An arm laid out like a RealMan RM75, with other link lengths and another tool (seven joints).
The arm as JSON. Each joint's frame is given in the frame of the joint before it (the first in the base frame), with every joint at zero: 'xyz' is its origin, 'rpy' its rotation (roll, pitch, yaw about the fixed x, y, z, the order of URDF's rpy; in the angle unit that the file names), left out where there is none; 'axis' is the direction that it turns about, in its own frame. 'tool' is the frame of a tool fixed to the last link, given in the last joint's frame.
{
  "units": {
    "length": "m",
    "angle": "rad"
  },
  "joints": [
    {
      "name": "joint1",
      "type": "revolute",
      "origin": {
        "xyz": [
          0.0,
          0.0,
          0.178
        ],
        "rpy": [
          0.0,
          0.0,
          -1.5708
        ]
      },
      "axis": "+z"
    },
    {
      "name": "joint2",
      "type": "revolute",
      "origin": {
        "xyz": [
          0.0,
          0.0,
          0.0
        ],
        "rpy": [
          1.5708,
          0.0,
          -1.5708
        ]
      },
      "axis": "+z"
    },
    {
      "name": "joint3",
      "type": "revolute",
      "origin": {
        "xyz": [
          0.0,
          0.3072,
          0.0
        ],
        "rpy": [
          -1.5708,
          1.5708,
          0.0
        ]
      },
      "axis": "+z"
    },
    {
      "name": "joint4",
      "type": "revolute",
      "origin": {
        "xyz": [
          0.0,
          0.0,
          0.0
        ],
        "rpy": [
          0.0,
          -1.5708,
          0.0
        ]
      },
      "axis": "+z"
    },
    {
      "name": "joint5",
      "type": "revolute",
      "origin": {
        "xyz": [
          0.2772,
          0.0,
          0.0
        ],
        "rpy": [
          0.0,
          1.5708,
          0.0
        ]
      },
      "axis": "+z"
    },
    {
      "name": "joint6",
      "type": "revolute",
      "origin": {
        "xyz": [
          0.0,
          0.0,
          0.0
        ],
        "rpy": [
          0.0,
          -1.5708,
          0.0
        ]
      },
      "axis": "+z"
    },
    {
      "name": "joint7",
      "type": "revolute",
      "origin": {
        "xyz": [
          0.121,
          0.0,
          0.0
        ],
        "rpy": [
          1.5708,
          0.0,
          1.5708
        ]
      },
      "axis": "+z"
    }
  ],
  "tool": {
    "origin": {
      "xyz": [
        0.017,
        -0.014,
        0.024
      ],
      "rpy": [
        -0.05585,
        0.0,
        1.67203
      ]
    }
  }
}
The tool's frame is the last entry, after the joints.
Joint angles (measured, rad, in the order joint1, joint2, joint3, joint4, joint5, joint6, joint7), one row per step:
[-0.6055, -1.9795, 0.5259, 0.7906, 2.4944, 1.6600, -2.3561]
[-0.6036, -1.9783, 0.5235, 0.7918, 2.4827, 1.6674, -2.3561]
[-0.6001, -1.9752, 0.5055, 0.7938, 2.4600, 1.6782, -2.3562]
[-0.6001, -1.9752, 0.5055, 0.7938, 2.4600, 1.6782, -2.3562]
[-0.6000, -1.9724, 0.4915, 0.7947, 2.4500, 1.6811, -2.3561]
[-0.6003, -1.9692, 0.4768, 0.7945, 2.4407, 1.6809, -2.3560]
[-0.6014, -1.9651, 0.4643, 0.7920, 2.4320, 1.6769, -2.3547]
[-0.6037, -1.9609, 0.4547, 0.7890, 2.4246, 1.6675, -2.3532]
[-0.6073, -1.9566, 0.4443, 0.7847, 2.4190, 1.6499, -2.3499]
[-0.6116, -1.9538, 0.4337, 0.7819, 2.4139, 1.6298, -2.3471]
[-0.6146, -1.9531, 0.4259, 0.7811, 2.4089, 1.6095, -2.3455]
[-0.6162, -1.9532, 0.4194, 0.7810, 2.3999, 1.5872, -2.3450]
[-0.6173, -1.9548, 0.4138, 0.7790, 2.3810, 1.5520, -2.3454]
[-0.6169, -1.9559, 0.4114, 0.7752, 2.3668, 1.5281, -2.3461]
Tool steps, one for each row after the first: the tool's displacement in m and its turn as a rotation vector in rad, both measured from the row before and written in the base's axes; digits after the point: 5 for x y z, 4 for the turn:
[0.00094, -0.00051, 0.00122, 0.0032, -0.0127, -0.0021]
[0.00041, -0.00073, 0.00470, 0.0197, -0.0291, 0.0013]
[0.00000, 0.00000, 0.00000, 0.0000, 0.0000, 0.0000]
[-0.00004, 0.00044, 0.00382, 0.0158, -0.0137, 0.0015]
[-0.00042, 0.00077, 0.00400, 0.0181, -0.0122, 0.0026]
[-0.00057, 0.00135, 0.00380, 0.0185, -0.0090, 0.0017]
[-0.00045, 0.00233, 0.00361, 0.0198, -0.0040, 0.0012]
[-0.00093, 0.00344, 0.00384, 0.0256, 0.0009, 0.0018]
[-0.00059, 0.00388, 0.00362, 0.0275, 0.0019, 0.0021]
[-0.00055, 0.00339, 0.00269, 0.0255, 0.0027, 0.0029]
[-0.00064, 0.00329, 0.00263, 0.0283, 0.0006, 0.0041]
[-0.00075, 0.00472, 0.00253, 0.0415, -0.0031, 0.0070]
[-0.00102, 0.00262, 0.00096, 0.0262, -0.0044, 0.0067]

